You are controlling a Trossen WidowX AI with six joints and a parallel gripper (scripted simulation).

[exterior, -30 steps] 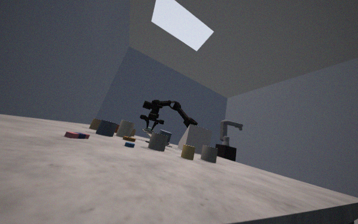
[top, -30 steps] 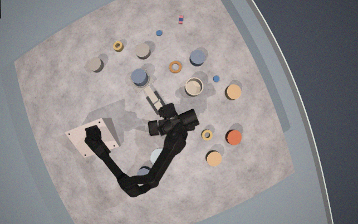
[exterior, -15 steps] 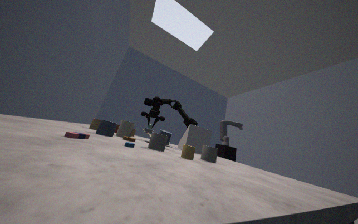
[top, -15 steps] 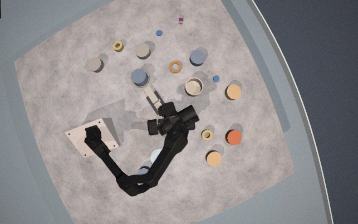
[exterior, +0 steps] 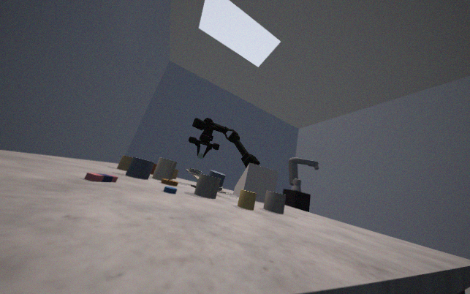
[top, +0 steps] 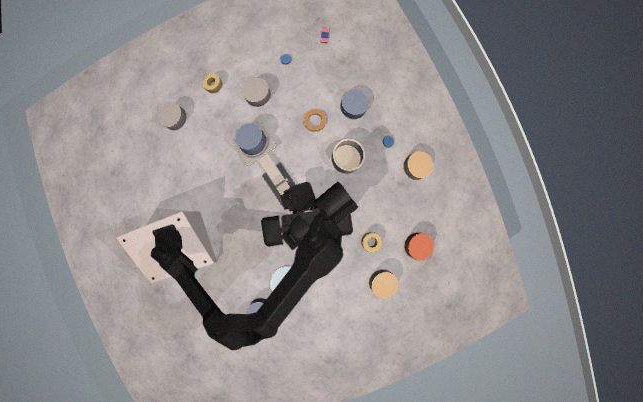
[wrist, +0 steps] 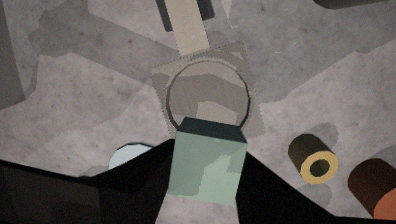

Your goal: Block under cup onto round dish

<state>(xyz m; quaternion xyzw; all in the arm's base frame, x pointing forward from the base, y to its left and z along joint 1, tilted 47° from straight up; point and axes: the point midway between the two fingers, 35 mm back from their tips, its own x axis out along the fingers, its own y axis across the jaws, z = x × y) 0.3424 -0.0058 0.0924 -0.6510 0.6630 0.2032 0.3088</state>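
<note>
Right now the pale blue round dish is 100 mm behind my gripper tip, 140 mm to the right of it and 170 mm below it. From my gripper tip the other things lie so: green block (right at my gripper tip); balance beam (40 mm behind, 120 mm to the left, 130 mm below); beige cup (140 mm ahead, 130 mm to the left, 130 mm below).
</note>
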